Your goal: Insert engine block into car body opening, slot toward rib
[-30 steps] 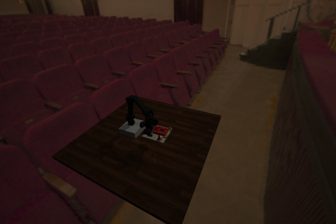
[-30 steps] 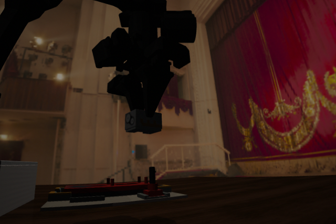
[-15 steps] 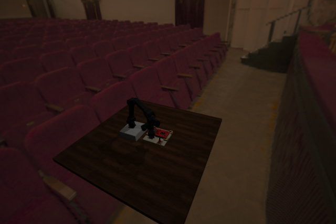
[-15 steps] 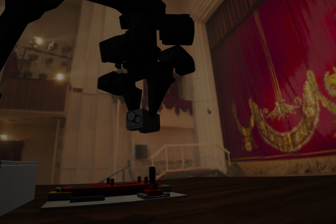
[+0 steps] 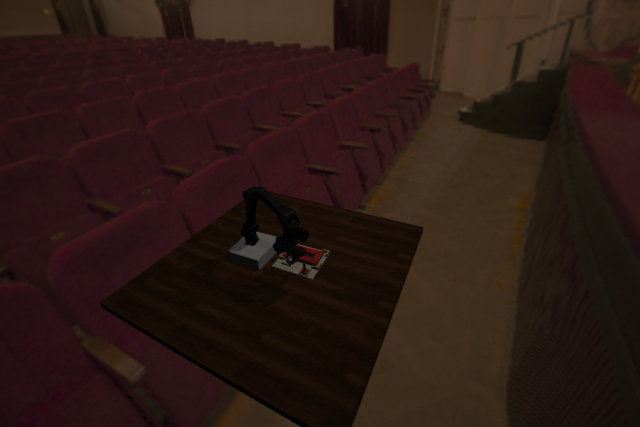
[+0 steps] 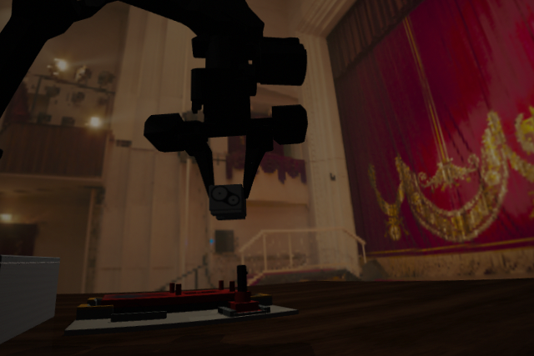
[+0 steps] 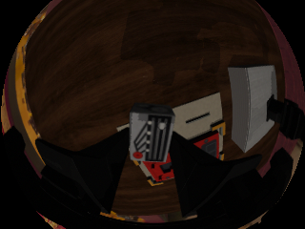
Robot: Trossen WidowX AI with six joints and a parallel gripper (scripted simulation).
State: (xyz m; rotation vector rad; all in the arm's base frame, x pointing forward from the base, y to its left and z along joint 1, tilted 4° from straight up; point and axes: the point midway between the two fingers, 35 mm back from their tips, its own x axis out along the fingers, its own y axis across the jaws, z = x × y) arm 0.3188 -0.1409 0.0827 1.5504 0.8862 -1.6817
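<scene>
Right now my gripper tip is 160 mm to the right of the baseplate and 120 mm above it. From my gripper tip the other things lie so: engine block 10 mm below.
</scene>
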